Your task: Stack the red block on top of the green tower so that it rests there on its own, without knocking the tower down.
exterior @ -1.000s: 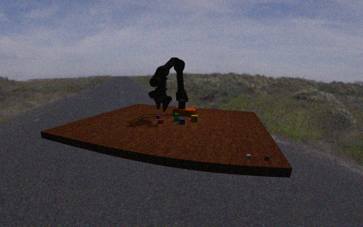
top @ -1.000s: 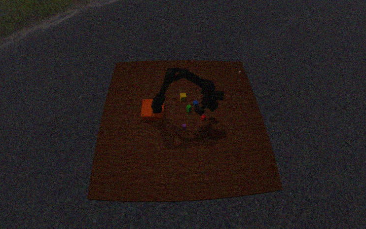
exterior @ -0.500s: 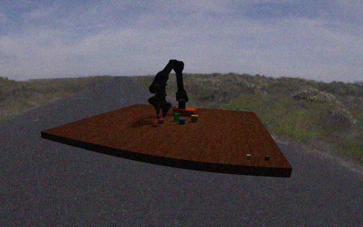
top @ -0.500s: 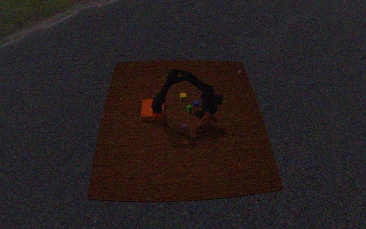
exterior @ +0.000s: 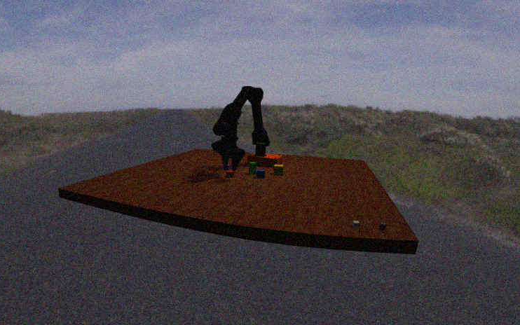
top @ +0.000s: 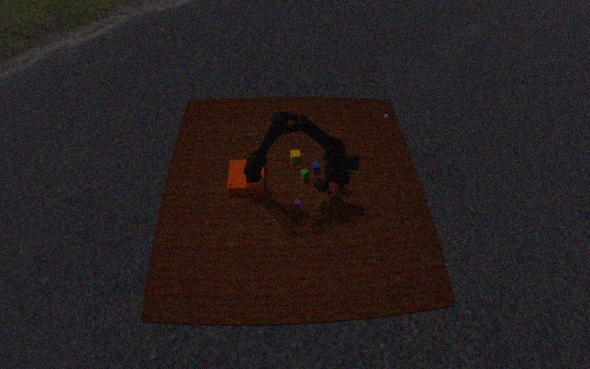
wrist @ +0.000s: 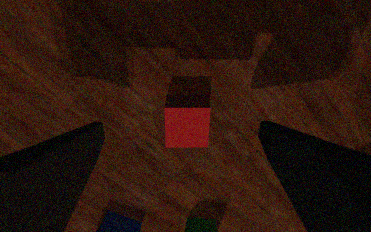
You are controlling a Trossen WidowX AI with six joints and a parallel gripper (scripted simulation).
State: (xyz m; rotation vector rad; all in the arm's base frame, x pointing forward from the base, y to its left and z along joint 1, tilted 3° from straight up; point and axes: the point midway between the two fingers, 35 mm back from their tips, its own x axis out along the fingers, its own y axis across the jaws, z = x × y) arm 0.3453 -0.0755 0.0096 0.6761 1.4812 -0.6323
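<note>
My gripper tip is now 1 cm past the red block and 2 cm above it. From my gripper tip the other things lie so: blue block: 4 cm behind, 14 cm to the left, 2 cm below; purple block: 16 cm behind, 6 cm to the right, 3 cm below; yellow block: 13 cm behind, 21 cm to the left, 2 cm below.
</note>
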